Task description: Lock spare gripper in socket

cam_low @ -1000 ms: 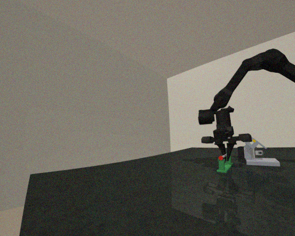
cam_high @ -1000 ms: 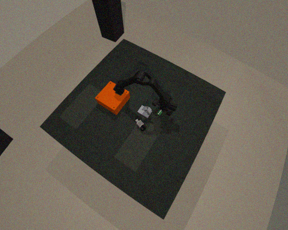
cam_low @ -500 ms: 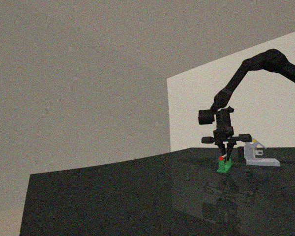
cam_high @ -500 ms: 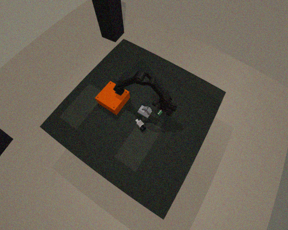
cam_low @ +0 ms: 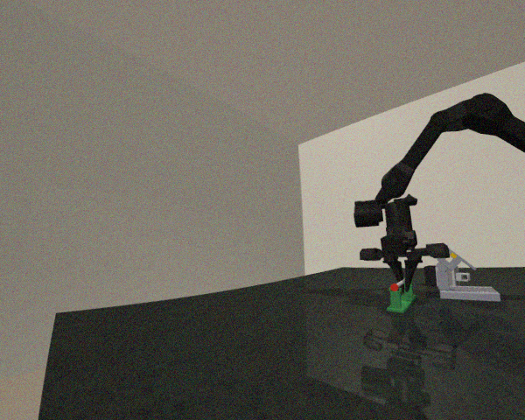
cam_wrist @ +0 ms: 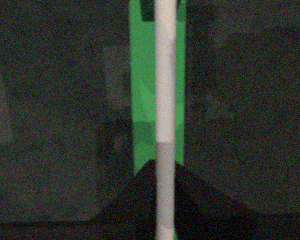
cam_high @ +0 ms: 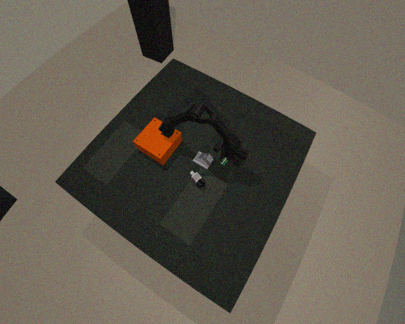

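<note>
My gripper tip is 20 mm to the right of the green stand. From my gripper tip the other things lie so: grey mount: 110 mm behind, 80 mm to the right, 30 mm above; spare gripper: 100 mm behind, 220 mm to the right, 10 mm above.
</note>
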